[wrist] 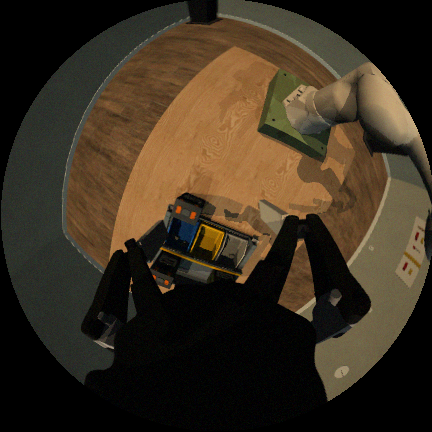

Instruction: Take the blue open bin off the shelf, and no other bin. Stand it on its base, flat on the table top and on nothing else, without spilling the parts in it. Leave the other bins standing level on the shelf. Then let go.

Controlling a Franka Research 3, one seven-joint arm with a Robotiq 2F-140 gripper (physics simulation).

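The blue open bin (181, 235) is in the upper row of the shelf (200, 261), at the left end of that row in the wrist view. A yellow bin (208, 242) stands beside it, then a grey bin (234, 249). The parts inside the blue bin are too dark to tell. My gripper (210, 218) is wide open and empty, above the shelf. The row of bins shows between its two finger pads, and the blue bin shows nearer the left pad. The height gap between pads and bins is hard to tell.
A dark block with orange marks (186, 209) is at the blue bin's upper end; another (164, 268) is below the shelf's yellow edge. The green base block (270, 112) carries the pale arm (337, 102) at upper right. The wooden table top (165, 145) extends above the shelf.
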